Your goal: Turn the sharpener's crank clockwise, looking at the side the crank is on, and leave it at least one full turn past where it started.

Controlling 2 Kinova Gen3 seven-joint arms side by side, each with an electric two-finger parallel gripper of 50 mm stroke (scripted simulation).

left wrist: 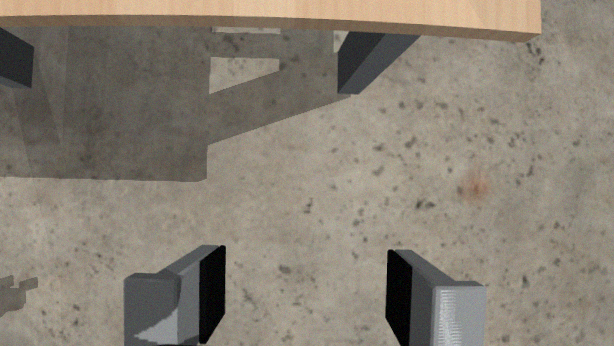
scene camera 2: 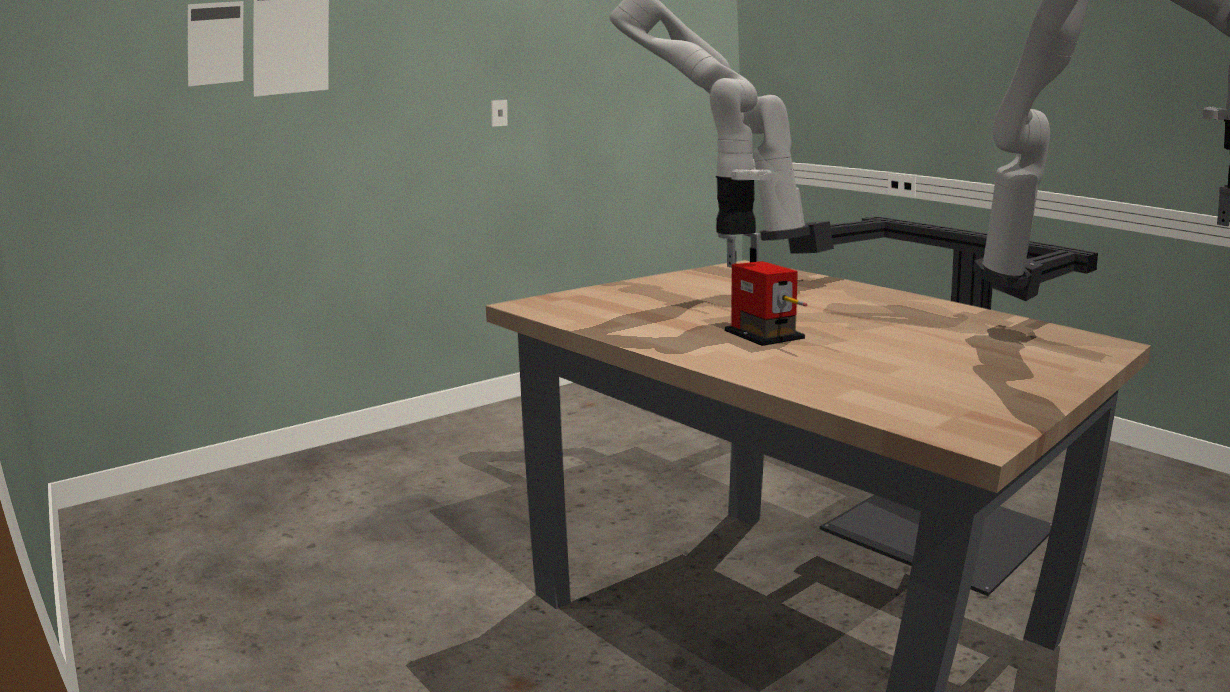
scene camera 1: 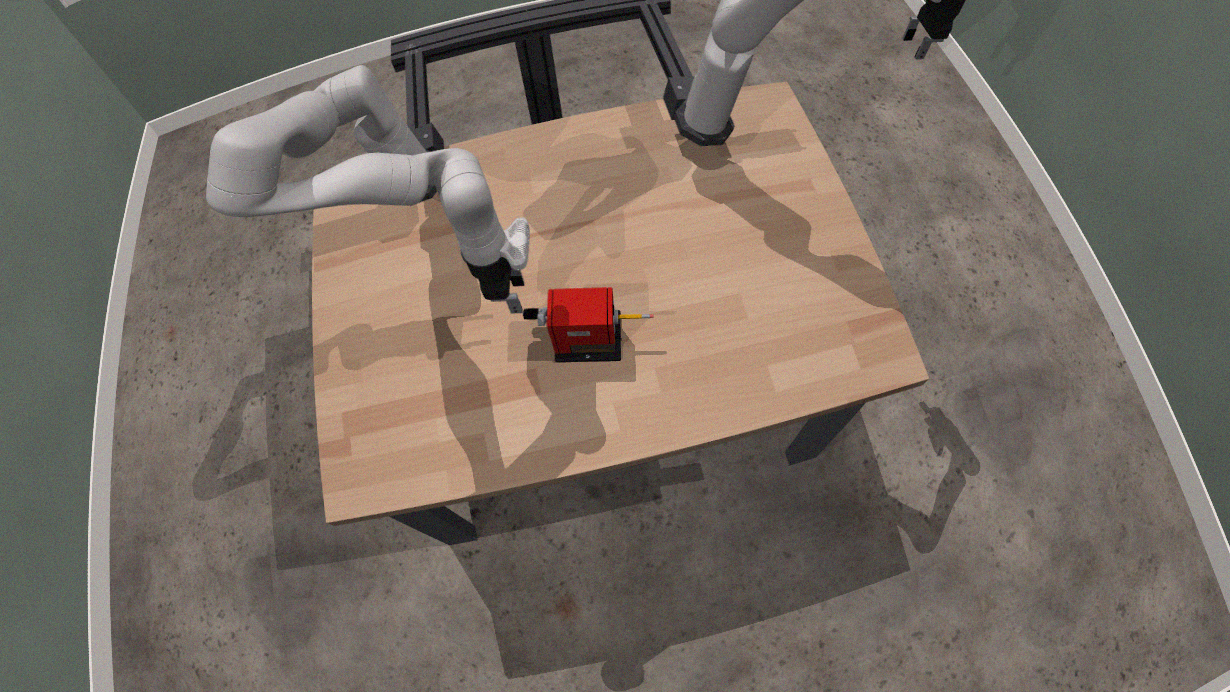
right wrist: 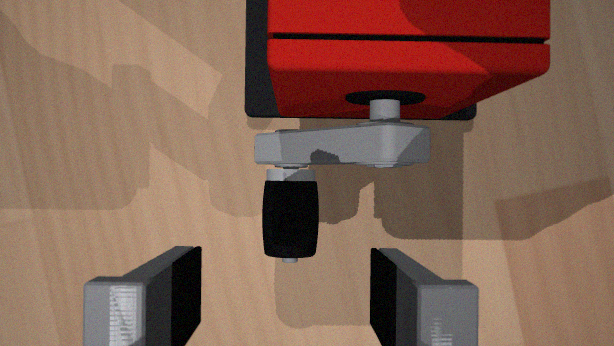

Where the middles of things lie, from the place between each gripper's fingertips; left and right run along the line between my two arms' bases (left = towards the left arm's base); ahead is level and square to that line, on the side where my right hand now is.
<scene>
Now: the black knob [right wrist: 290, 214] 80 mm below my right hand and 20 mm to the left of it.
The black knob is 890 mm to the right of my left hand, 340 mm ahead of it and 270 mm below it.
</scene>
